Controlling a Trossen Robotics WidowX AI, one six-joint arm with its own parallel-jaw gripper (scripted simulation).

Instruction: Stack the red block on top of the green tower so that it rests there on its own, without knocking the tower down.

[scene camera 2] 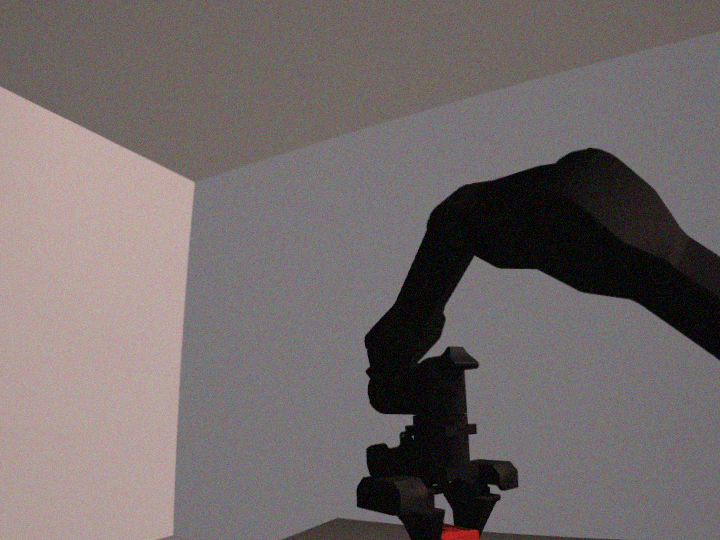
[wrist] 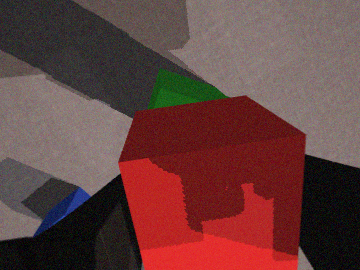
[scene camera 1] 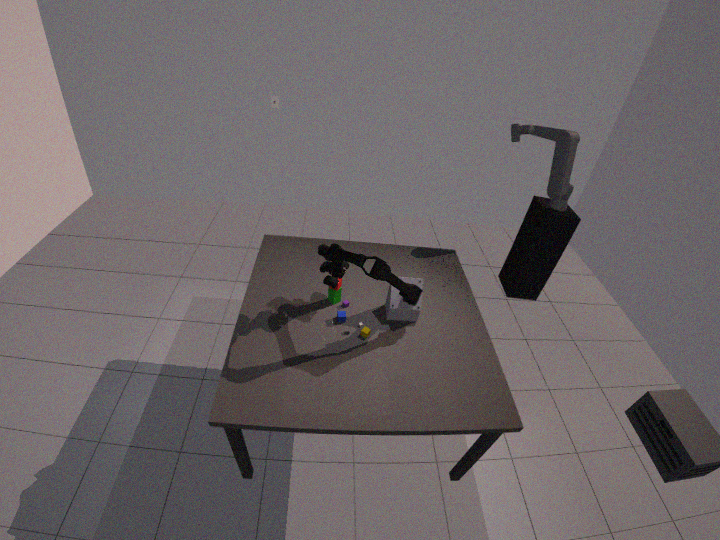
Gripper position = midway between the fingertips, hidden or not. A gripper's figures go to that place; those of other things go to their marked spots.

Labels:
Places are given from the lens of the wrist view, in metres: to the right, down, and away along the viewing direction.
my gripper (wrist: 199, 162): 0.01, 0.01, 0.11
red block (wrist: 222, 177): 0.01, 0.01, 0.07
blue block (wrist: 79, 196): -0.09, 0.05, 0.22
The marked spots on the red block and the blue block are 0.19 m apart.

